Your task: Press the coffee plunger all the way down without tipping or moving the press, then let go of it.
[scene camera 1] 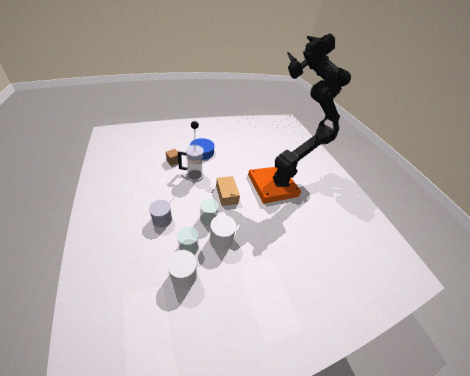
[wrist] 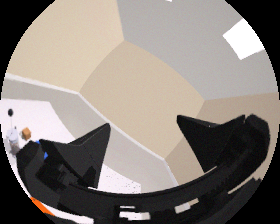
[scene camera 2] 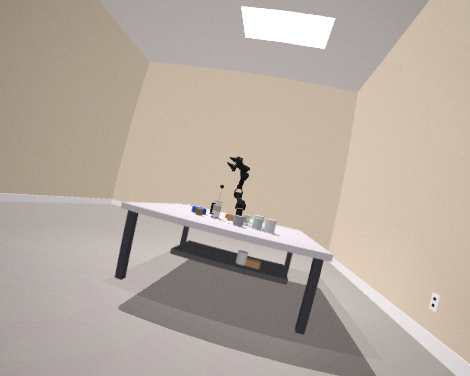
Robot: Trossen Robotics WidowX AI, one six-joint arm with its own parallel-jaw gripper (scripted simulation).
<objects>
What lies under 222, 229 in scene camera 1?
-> A cup.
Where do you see a coffee press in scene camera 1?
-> At 194, 154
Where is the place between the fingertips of my gripper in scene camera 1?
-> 297, 44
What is my gripper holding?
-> Nothing.
</objects>
